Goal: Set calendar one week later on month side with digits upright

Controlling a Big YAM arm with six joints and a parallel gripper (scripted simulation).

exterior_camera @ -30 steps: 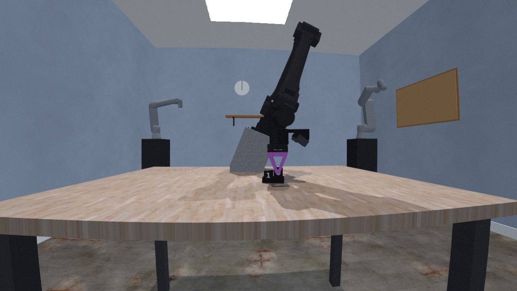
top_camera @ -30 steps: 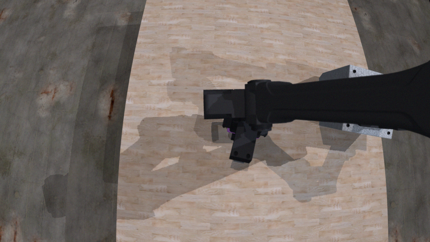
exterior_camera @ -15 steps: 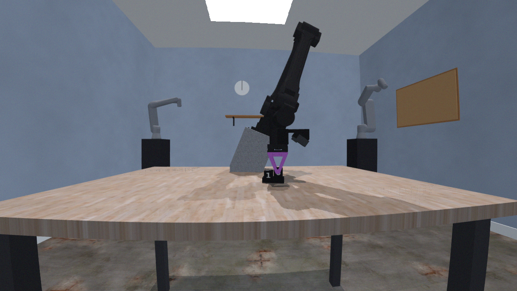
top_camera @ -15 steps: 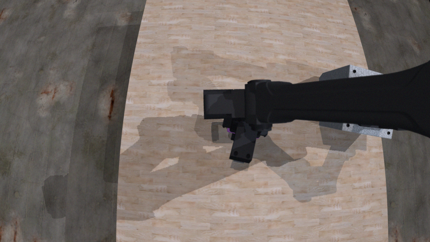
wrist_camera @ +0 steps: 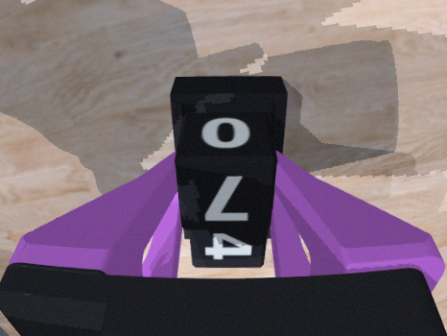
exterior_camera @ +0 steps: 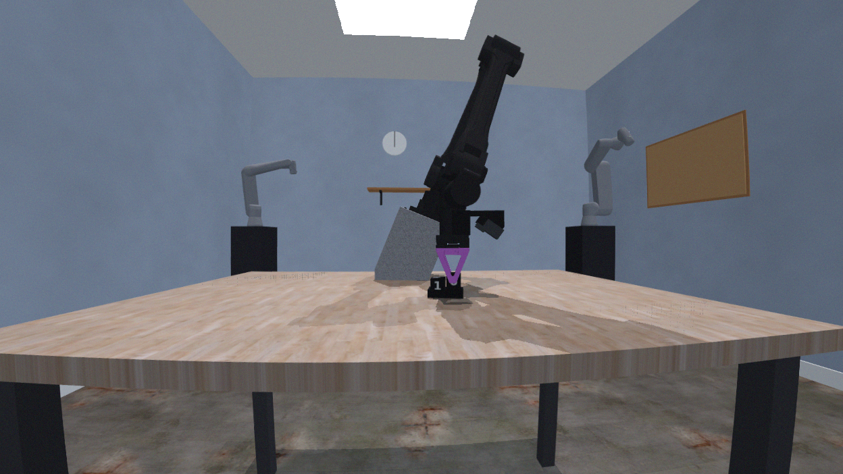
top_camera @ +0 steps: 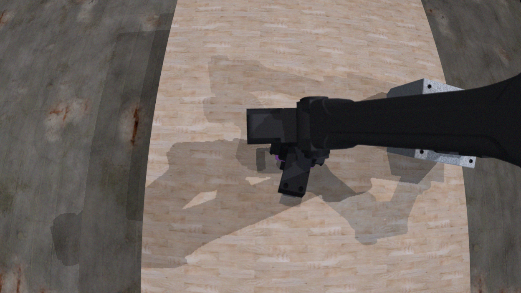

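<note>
The black cube lies right at my hand. Round my hand: black tray 3 cm below, 2 cm to the right.
</note>
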